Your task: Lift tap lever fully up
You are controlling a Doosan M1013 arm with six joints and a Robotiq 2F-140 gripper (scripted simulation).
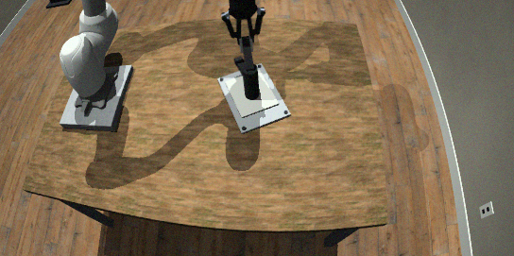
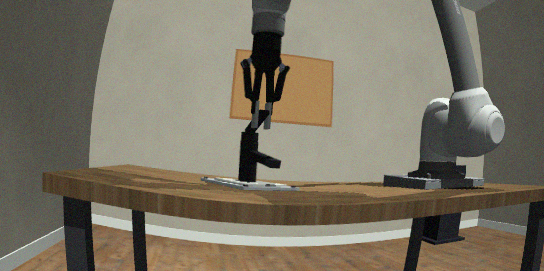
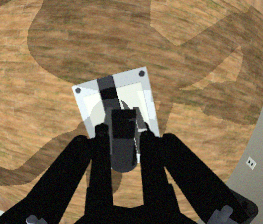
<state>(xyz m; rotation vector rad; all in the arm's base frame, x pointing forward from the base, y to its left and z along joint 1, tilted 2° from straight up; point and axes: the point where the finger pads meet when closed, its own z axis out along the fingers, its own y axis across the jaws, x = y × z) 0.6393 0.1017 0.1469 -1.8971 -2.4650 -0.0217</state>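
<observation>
My gripper is now 30 mm to the left of the lever, 10 mm short of it and 10 mm above it. Also, from my hand: black tap (80 mm below, 50 mm to the right, 10 mm ahead).
</observation>
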